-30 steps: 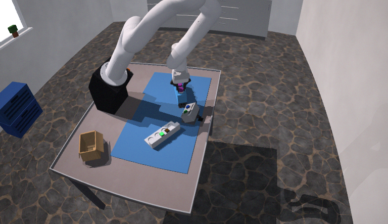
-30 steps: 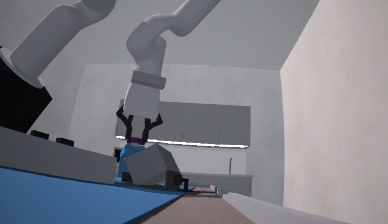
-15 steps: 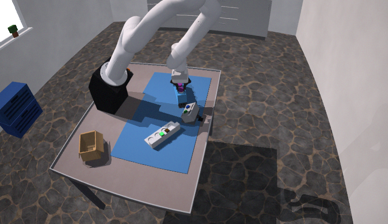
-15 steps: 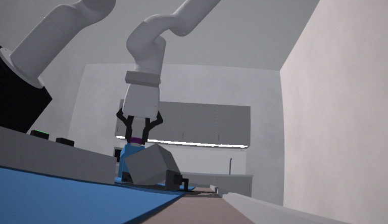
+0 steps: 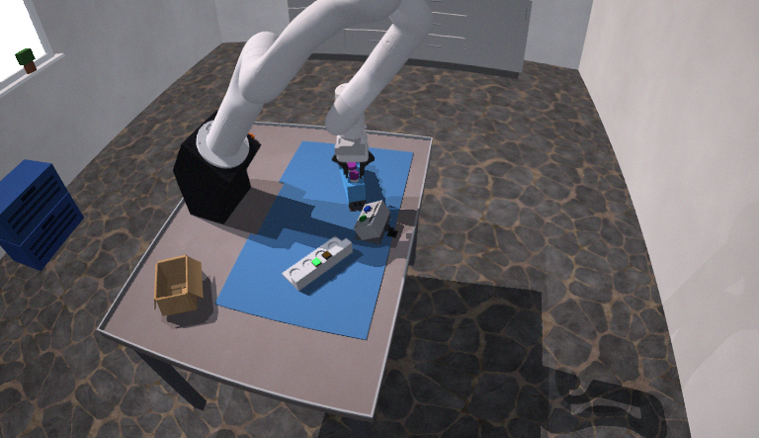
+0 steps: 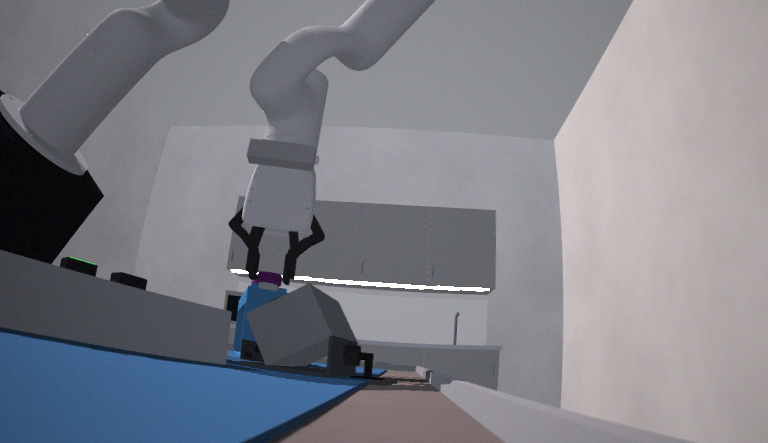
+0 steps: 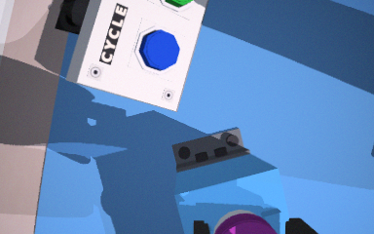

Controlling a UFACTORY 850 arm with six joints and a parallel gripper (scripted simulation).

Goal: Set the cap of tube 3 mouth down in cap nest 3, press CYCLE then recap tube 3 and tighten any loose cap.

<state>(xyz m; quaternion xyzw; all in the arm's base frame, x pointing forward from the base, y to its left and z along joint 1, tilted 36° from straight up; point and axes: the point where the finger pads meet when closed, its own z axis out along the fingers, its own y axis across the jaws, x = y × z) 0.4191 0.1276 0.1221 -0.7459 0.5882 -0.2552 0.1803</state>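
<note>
The magenta cap is 5 cm to the left of my hand, 2 cm below it and 2 cm behind it. Also, from my hand: grey key housing: 12 cm to the right, 9 cm ahead, 8 cm below; then blue key: 10 cm to the right, 7 cm ahead, 6 cm below; then green key: 14 cm to the right, 7 cm ahead, 6 cm below.
</note>
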